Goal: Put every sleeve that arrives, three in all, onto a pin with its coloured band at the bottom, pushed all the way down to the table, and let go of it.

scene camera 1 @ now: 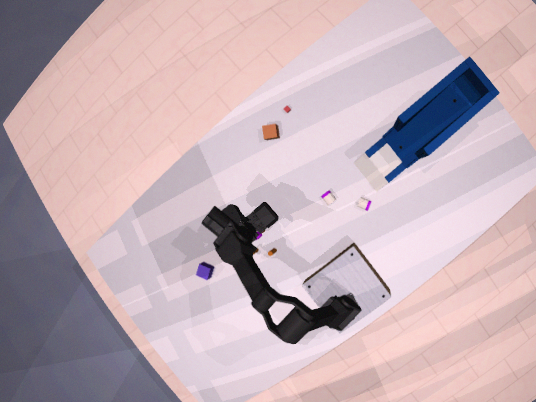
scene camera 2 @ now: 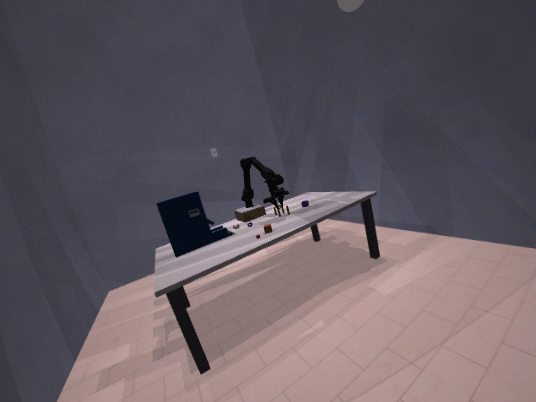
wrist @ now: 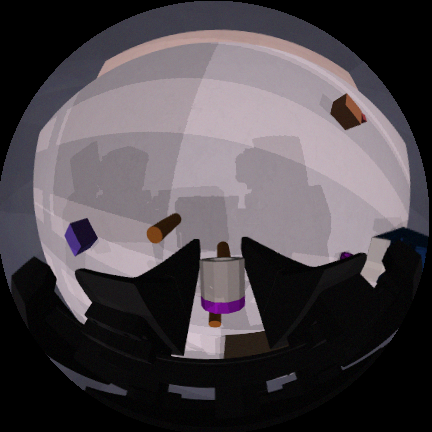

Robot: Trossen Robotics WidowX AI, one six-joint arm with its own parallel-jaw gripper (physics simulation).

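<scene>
My gripper [scene camera 1: 258,233] [scene camera 2: 281,209] [wrist: 220,243] is shut on a white sleeve [wrist: 222,280] with a purple band, low among the orange-brown pins. The band [wrist: 222,304] is at the sleeve's lower end in the wrist view, and the upper rim looks nearly edge-on, so the sleeve looks tilted. One pin [wrist: 223,248] shows behind the rim, another pin [wrist: 215,320] below the band; whether either is in the bore is hidden. A further pin [wrist: 164,228] stands left. Two other banded sleeves, one sleeve [scene camera 1: 328,197] and another sleeve [scene camera 1: 364,203], lie on the table.
A blue chute [scene camera 1: 440,115] [scene camera 2: 182,222] with a white block [scene camera 1: 385,160] [wrist: 375,262] stands beyond the loose sleeves. The arm stands on a grey-topped base [scene camera 1: 360,275] [scene camera 2: 250,213]. A purple cube [scene camera 1: 204,270] [wrist: 81,236], an orange cube [scene camera 1: 270,131] [wrist: 346,112] and a red cube [scene camera 1: 287,109] are also there.
</scene>
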